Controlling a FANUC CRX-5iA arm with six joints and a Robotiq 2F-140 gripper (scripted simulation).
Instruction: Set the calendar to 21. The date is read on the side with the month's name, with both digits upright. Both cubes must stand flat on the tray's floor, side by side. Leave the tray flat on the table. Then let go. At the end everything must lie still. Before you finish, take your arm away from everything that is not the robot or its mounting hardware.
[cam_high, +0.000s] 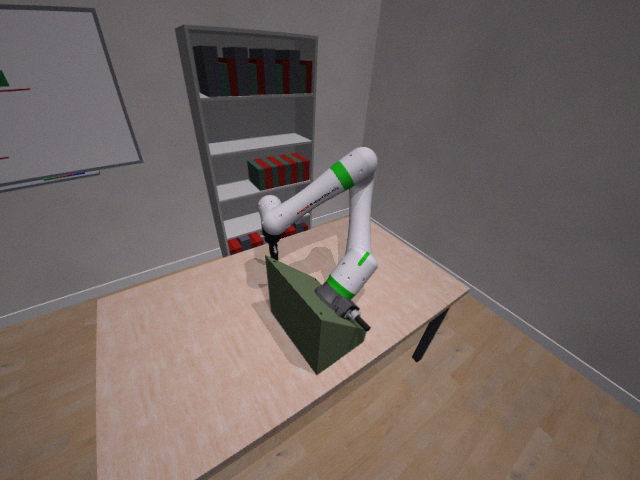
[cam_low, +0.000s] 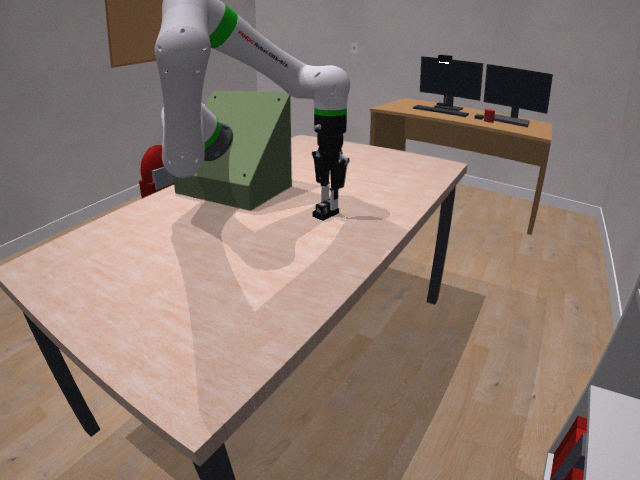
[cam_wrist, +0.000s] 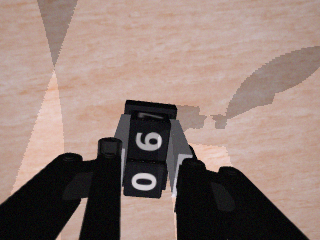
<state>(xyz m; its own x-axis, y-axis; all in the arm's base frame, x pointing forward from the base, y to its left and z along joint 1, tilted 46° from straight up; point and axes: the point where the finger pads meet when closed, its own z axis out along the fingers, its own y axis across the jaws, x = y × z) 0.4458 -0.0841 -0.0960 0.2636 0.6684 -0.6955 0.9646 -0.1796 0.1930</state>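
My gripper is now 4 cm above the black tray, 2 cm to the left of it and 1 cm past it.
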